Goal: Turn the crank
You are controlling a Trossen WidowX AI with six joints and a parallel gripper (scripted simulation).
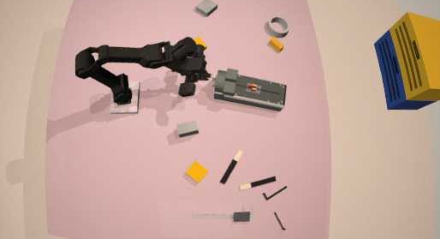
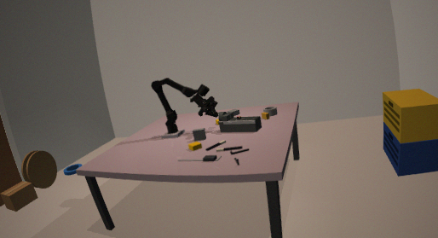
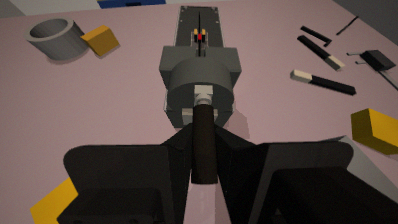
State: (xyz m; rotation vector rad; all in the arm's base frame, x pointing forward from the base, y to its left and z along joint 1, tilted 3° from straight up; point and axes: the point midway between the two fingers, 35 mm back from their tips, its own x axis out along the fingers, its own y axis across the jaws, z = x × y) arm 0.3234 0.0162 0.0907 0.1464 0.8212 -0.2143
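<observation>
My gripper tip is now 20 mm past the dark crank handle and 20 mm below it. Also, from my gripper tip: orange block 300 mm ahead, 170 mm to the left, 80 mm below; red pointer 150 mm ahead, 40 mm to the right, 10 mm below.
</observation>
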